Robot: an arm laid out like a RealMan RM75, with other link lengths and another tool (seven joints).
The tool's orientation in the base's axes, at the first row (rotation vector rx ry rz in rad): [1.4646 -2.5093 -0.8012]
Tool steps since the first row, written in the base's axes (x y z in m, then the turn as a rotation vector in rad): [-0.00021 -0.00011 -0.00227 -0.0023 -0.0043 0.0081]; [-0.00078 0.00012 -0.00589 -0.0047 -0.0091 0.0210]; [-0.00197 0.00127 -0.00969 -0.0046 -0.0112 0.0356]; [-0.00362 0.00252 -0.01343 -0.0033 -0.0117 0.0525]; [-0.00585 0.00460 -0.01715 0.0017 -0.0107 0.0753]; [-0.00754 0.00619 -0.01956 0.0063 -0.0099 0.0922]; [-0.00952 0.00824 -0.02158 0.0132 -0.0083 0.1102]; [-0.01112 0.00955 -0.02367 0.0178 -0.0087 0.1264]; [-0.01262 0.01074 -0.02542 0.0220 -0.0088 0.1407]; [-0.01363 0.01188 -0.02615 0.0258 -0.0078 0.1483]
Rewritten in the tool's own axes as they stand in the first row. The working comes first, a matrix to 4 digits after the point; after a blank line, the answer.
The tool's axes in the first row as the columns of a matrix, in the base's axes (used below as rounded here):
[-0.5215 -0.7720 -0.3633]
[-0.8397 0.3889 0.3790]
[-0.1513 0.5027 -0.8511]

[0.00055 -0.00102 0.00197 0.0036 0.0042 -0.0077]; [0.00120 -0.00231 0.00534 0.0069 0.0106 -0.0196]; [0.00143 -0.00286 0.00944 0.0064 0.0171 -0.0329]; [0.00180 -0.00298 0.01370 0.0036 0.0244 -0.0479]; [0.00178 -0.00232 0.01847 -0.0033 0.0324 -0.0688]; [0.00169 -0.00160 0.02173 -0.0089 0.0376 -0.0845]; [0.00131 -0.00029 0.02495 -0.0166 0.0420 -0.1017]; [0.00136 0.00040 0.02780 -0.0211 0.0464 -0.1173]; [0.00141 0.00114 0.03029 -0.0254 0.0503 -0.1311]; [0.00109 0.00200 0.03171 -0.0293 0.0516 -0.1385]
